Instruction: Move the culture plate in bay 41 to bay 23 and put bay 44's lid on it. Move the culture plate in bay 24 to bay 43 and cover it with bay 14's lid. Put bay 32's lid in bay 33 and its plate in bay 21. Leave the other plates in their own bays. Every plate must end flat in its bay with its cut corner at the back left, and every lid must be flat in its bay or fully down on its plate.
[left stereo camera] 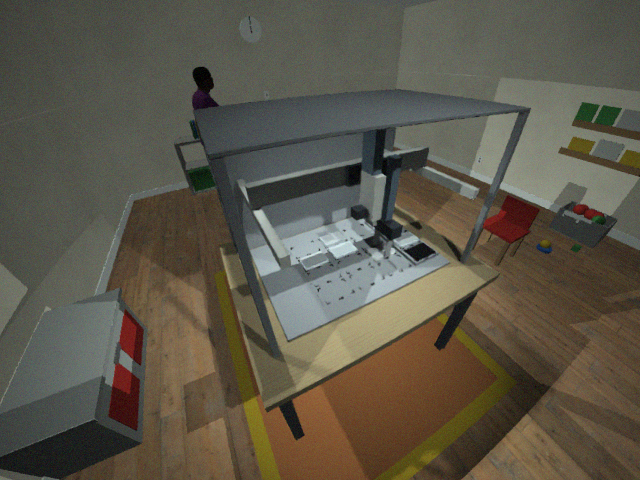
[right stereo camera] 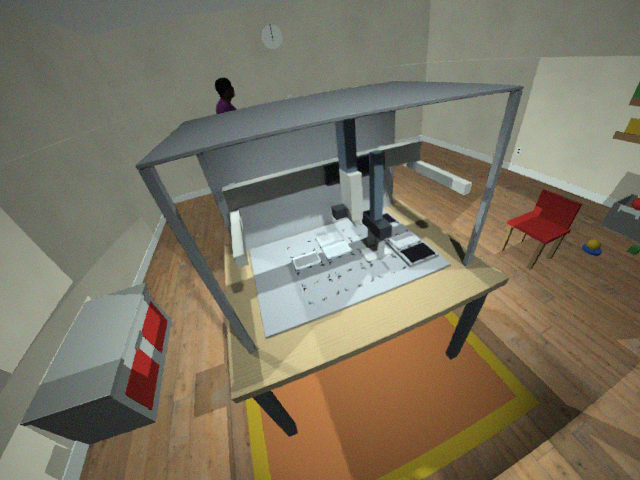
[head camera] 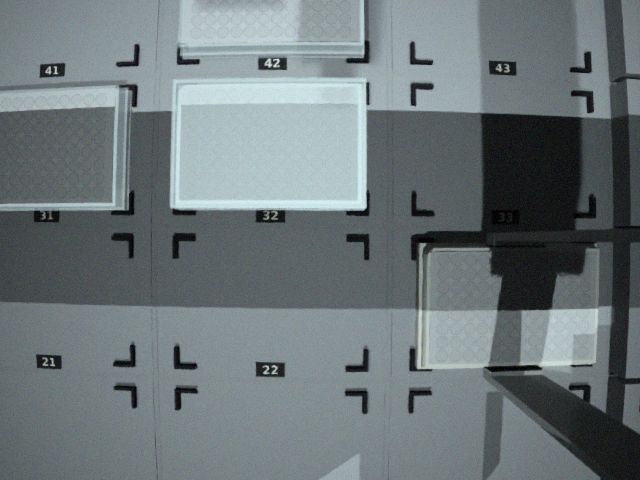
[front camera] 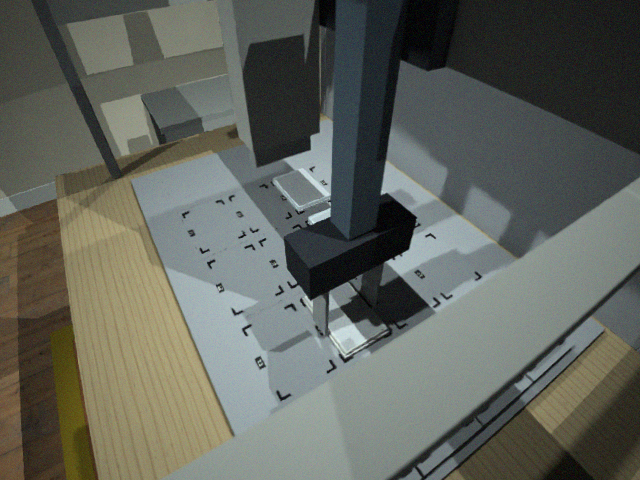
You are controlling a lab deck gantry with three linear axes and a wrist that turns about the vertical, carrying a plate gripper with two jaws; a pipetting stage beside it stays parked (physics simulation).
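Places are measured from the robot's base along level axes (x back, y left, z down), in metres.
Pixels of known places: gripper, fingertip midpoint: (left stereo camera: 380, 251) (right stereo camera: 375, 251) (head camera: 510, 305) (front camera: 344, 313); robot's base, link origin: (left stereo camera: 327, 303) (right stereo camera: 310, 303) (front camera: 183, 215).
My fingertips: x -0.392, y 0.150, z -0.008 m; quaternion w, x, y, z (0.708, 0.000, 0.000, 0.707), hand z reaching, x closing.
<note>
Ahead of a thing's pixels: the offset from my fingertips to its middle. "pt": to the spot under its first point.
My gripper (front camera: 346, 317) (head camera: 515, 306) is down at bay 23. Its jaws touch the front and back edges of a culture plate {dz +0.001, dx +0.000, dy +0.000 m} (front camera: 348, 335) (head camera: 454, 330), and it is shut on that plate. The plate is unlidded and looks flat in bay 23. Its back left corner looks cut. A bright white lidded plate {dz -0.004, dx +0.164, dy +0.107 m} (head camera: 268, 155) (left stereo camera: 341, 250) (right stereo camera: 334, 250) sits in bay 32. In the front view the gripper body mostly hides it. Bay 43 and bay 33 hold no plate in the head view. Part of bay 41 shows without a plate. Bays 24, 14 and 44 cannot be read clearly.
One plate {dz +0.001, dx +0.328, dy +0.107 m} (front camera: 301, 189) (head camera: 51, 155) is in bay 31 and another {pt dz -0.006, dx +0.165, dy +0.187 m} (head camera: 268, 25) in bay 42. At the right of the deck stand trays with black areas {dz -0.010, dx -0.164, dy -0.107 m} (left stereo camera: 420, 251) (right stereo camera: 419, 253). The parked pipetting stage (left stereo camera: 373, 198) (right stereo camera: 351, 193) stands behind the gripper column.
</note>
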